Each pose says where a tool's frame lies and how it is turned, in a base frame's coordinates. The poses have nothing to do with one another.
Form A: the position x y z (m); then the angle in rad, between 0 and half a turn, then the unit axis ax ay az.
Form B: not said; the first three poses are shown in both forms.
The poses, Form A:
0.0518, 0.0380, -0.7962, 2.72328, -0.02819, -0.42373, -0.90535
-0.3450, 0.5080, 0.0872, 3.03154, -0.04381, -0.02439, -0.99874
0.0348, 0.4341, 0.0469, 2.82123, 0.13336, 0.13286, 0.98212
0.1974, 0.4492, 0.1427, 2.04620, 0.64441, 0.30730, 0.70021
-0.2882, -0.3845, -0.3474, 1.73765, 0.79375, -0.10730, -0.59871
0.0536, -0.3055, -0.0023, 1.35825, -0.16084, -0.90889, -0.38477
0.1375, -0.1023, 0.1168, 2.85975, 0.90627, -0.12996, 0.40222
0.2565, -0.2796, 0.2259, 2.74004, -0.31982, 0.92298, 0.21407
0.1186, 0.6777, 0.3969, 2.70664, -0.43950, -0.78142, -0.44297
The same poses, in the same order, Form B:
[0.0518, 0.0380, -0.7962], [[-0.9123, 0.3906, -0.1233], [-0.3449, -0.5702, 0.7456], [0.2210, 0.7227, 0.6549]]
[-0.3450, 0.5080, 0.0872], [[-0.9901, 0.1118, 0.0846], [-0.1076, -0.9928, 0.0534], [0.0899, 0.0438, 0.9950]]
[0.0348, 0.4341, 0.0469], [[-0.9145, -0.2747, 0.2971], [0.3438, -0.9147, 0.2123], [0.2134, 0.2963, 0.9309]]
[0.1974, 0.4492, 0.1427], [[0.1476, -0.3339, 0.9310], [0.9112, -0.3200, -0.2593], [0.3845, 0.8866, 0.2570]]
[-0.2882, -0.3845, -0.3474], [[0.5686, 0.4911, -0.6600], [-0.6897, -0.1527, -0.7078], [-0.4483, 0.8576, 0.2519]]
[0.0536, -0.3055, -0.0023], [[0.2314, 0.4915, -0.8396], [-0.2608, 0.8628, 0.4332], [0.9373, 0.1187, 0.3278]]
[0.1375, -0.1023, 0.1168], [[0.6497, -0.3428, 0.6785], [-0.1190, -0.9274, -0.3545], [0.7508, 0.1496, -0.6434]]
[0.2565, -0.2796, 0.2259], [[-0.7240, -0.6506, 0.2293], [-0.4832, 0.7156, 0.5044], [-0.4922, 0.2544, -0.8324]]
[0.1186, 0.6777, 0.3969], [[-0.5386, 0.8415, 0.0420], [0.4682, 0.2575, 0.8453], [0.7005, 0.4749, -0.5327]]

